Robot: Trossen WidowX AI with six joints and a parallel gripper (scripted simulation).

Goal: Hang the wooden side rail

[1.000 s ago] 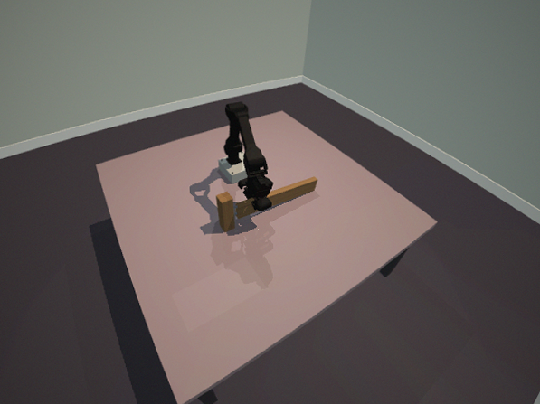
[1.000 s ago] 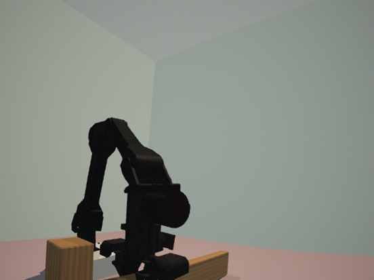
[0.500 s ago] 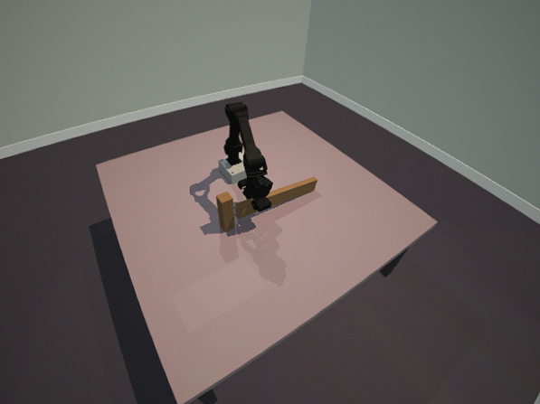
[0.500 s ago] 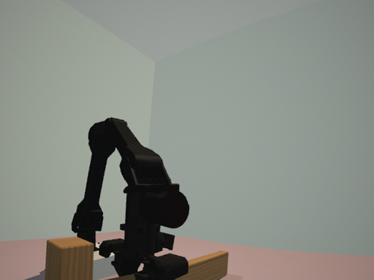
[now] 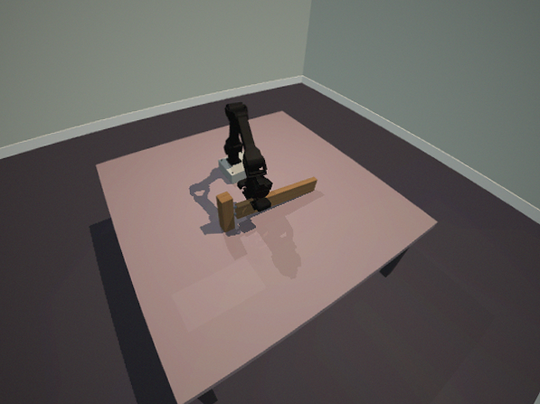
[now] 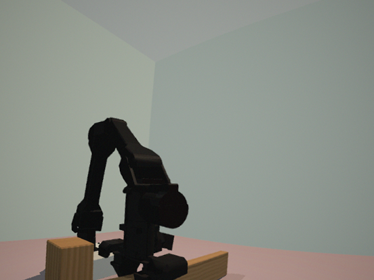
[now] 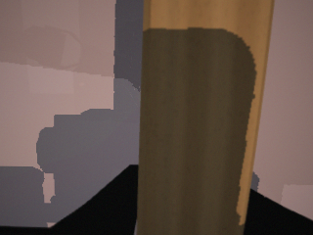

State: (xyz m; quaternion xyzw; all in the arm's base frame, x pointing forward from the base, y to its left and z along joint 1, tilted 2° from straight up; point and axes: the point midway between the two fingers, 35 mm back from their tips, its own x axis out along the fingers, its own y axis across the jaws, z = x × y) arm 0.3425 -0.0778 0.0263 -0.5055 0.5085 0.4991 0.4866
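My gripper tip is 130 mm to the left of the wooden headboard post and 40 mm below it.
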